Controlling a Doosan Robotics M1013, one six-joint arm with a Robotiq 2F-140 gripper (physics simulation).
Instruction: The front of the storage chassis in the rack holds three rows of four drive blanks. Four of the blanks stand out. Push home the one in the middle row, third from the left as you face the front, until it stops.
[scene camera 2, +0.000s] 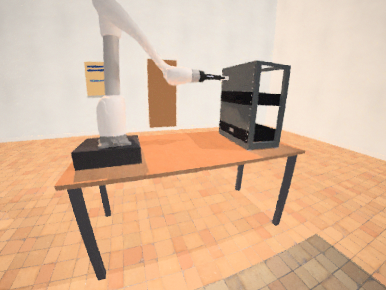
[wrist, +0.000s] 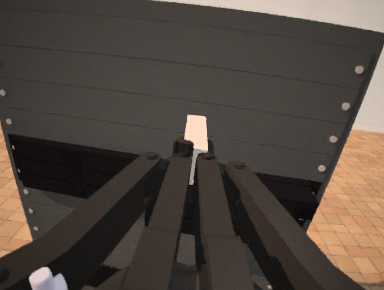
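Pixels of known places: gripper, between the fingertips: (scene camera 2: 228, 78) (wrist: 195, 129); arm's base, origin of its link: (scene camera 2: 113, 143).
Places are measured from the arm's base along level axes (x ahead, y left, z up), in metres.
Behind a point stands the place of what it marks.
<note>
My gripper (scene camera 2: 225, 78) {z 0.404, x 0.793, y -0.068 m} (wrist: 195, 129) {z 0.404, x 0.793, y -0.068 m} is shut and empty, its pale fingertips together. It points roughly level at the rack's front, at the height of the grey panels above the chassis. The storage chassis (scene camera 2: 236, 97) {z 0.271, x 0.831, y -0.131 m} (wrist: 45, 167) {z 0.275, x 0.926, y 0.132 m} is the black band across the middle of the rack (scene camera 2: 253, 125) {z 0.092, x 0.863, y -0.287 m}. In the wrist view the fingers cover much of the chassis's middle and right part. The drive blanks are too dark to tell apart, and the middle-row third one cannot be made out. Whether the fingertips touch the panel is unclear.
Grey panels (scene camera 2: 240, 77) {z 0.416, x 0.881, y -0.106 m} (wrist: 125, 65) {z 0.438, x 0.909, y 0.006 m} cover the front above the chassis, with pale screws along both sides. A black unit with a light label (scene camera 2: 231, 130) {z -0.001, x 0.898, y -0.037 m} sits low in the rack. The rack stands at the right end of the wooden table (scene camera 2: 180, 155) {z -0.093, x 0.378, y -0.142 m}; the arm's black base (scene camera 2: 107, 156) {z -0.031, x -0.049, y -0.127 m} is at the left.
</note>
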